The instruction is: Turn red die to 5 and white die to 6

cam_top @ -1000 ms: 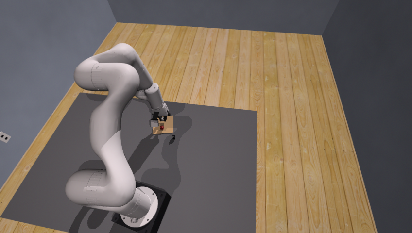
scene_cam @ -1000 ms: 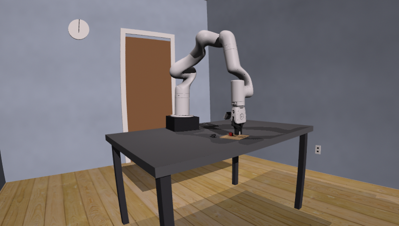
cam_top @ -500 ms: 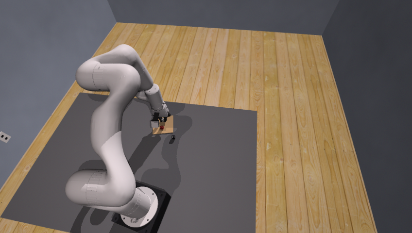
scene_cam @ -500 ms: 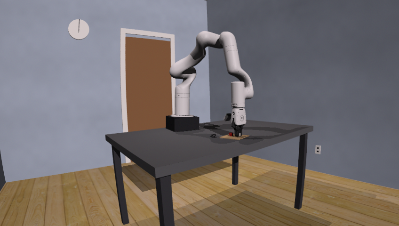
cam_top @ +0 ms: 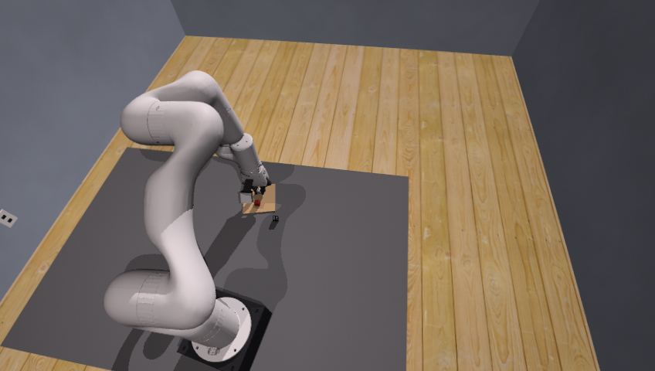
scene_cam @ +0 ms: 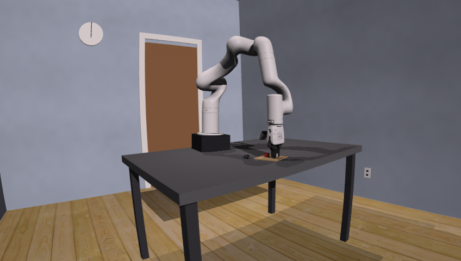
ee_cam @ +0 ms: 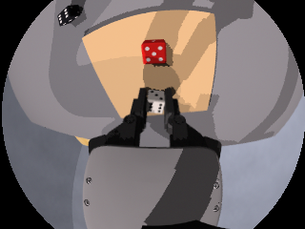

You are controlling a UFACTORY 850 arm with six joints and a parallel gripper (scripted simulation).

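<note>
Right now the white die is 10 mm below my hand. Also, from my hand: red die 60 mm behind, 20 mm below; then tan mat 30 mm below, 30 mm behind; then black die 130 mm behind, 90 mm to the right, 20 mm below.
</note>
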